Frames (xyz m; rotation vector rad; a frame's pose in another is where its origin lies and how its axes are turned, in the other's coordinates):
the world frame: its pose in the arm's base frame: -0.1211 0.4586 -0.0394 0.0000 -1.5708 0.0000
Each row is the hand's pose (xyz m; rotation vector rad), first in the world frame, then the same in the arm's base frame.
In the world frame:
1: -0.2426 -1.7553 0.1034 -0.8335 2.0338 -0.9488
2: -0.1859 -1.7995 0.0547 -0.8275 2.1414 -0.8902
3: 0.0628 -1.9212 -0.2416 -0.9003 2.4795 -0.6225
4: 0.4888 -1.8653 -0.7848 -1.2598 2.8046 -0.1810
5: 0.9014 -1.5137 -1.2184 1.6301 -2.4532 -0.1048
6: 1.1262 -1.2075 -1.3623 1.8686 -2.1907 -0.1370
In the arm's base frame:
1: -0.2245 -1.2967 -0.2820 0.0676 0.6416 -1.0445
2: -0.1758 -1.3409 -0.2253 0.0362 0.7342 -0.9920
3: 0.1205 -1.4626 0.0234 -0.1528 1.0373 -0.8376
4: 0.6637 -1.4067 0.4494 -0.5590 1.4039 -0.7466
5: 1.0973 -1.0551 0.8620 -0.9944 1.5708 -0.8743
6: 1.2412 -0.7489 1.0868 -1.2108 1.5492 -1.0454

